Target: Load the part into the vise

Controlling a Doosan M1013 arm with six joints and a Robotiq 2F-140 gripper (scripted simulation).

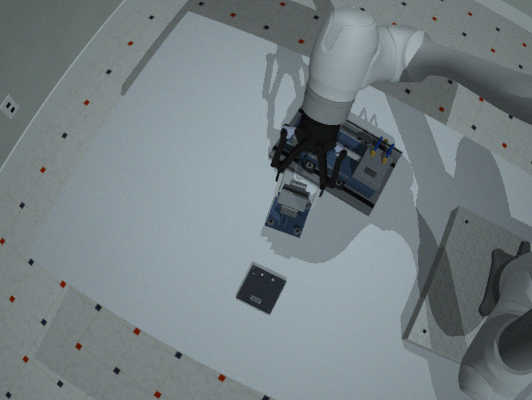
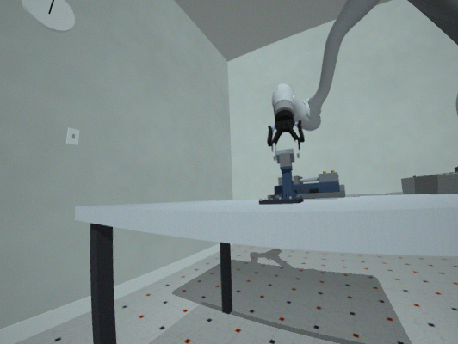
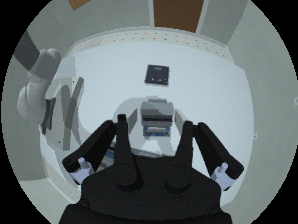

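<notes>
The part is 2 cm below my hand and 1 cm to the left of it. Round my hand: vise: 18 cm to the right, 14 cm below, 6 cm behind; air cylinder: 16 cm to the right, 16 cm behind, 10 cm below.
</notes>
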